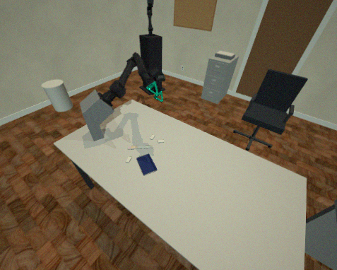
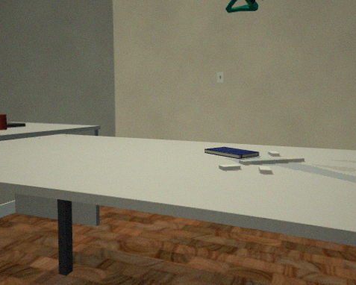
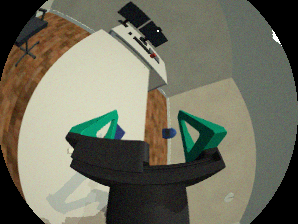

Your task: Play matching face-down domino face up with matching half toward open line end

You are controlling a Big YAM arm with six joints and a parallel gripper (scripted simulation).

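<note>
Right now the white domino is 45 cm below my hand, 27 cm to the right of it and 2 cm behind it. The rest, counted from my hand: book: 45 cm below, 18 cm to the right, 10 cm ahead.
</note>
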